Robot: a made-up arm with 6 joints. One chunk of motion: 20 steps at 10 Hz.
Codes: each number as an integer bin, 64 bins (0 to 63) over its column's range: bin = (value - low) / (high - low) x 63, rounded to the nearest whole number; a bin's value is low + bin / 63 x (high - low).
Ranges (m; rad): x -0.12..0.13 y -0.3..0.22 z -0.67..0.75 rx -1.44..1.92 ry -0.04..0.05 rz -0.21..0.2
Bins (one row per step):
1: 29 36 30 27 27 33
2: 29 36 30 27 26 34
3: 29 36 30 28 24 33
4: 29 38 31 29 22 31
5: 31 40 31 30 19 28
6: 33 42 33 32 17 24
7: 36 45 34 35 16 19
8: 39 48 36 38 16 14
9: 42 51 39 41 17 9
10: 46 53 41 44 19 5
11: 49 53 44 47 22 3
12: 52 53 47 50 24 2
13: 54 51 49 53 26 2
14: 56 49 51 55 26 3
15: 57 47 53 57 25 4
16: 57 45 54 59 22 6
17: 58 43 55 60 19 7
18: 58 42 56 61 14 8
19: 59 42 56 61 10 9
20: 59 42 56 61 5 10
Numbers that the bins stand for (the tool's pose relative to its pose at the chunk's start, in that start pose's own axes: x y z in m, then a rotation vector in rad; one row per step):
1: -0.0049 -0.0029 0.0062 0.0000 -0.0014 0.0048
2: -0.0049 -0.0029 0.0062 0.0000 -0.0029 0.0113
3: -0.0049 -0.0029 0.0062 0.0533 -0.0057 0.0048
4: -0.0049 0.0137 0.0287 0.1067 -0.0086 -0.0083
5: 0.0030 0.0302 0.0287 0.1600 -0.0129 -0.0278
6: 0.0110 0.0467 0.0738 0.2667 -0.0157 -0.0538
7: 0.0229 0.0714 0.0963 0.4267 -0.0171 -0.0863
8: 0.0348 0.0962 0.1414 0.5867 -0.0171 -0.1189
9: 0.0467 0.1210 0.2090 0.7467 -0.0157 -0.1514
10: 0.0625 0.1375 0.2541 0.9067 -0.0129 -0.1775
11: 0.0744 0.1375 0.3217 1.0667 -0.0086 -0.1905
12: 0.0863 0.1375 0.3894 1.2267 -0.0057 -0.1970
13: 0.0943 0.1210 0.4344 1.3867 -0.0029 -0.1970
14: 0.1022 0.1044 0.4795 1.4933 -0.0029 -0.1905
15: 0.1062 0.0879 0.5246 1.6000 -0.0043 -0.1840
16: 0.1062 0.0714 0.5471 1.7067 -0.0086 -0.1710
17: 0.1102 0.0549 0.5697 1.7600 -0.0129 -0.1644
18: 0.1102 0.0467 0.5922 1.8133 -0.0200 -0.1579
19: 0.1141 0.0467 0.5922 1.8133 -0.0257 -0.1514
20: 0.1141 0.0467 0.5922 1.8133 -0.0329 -0.1449

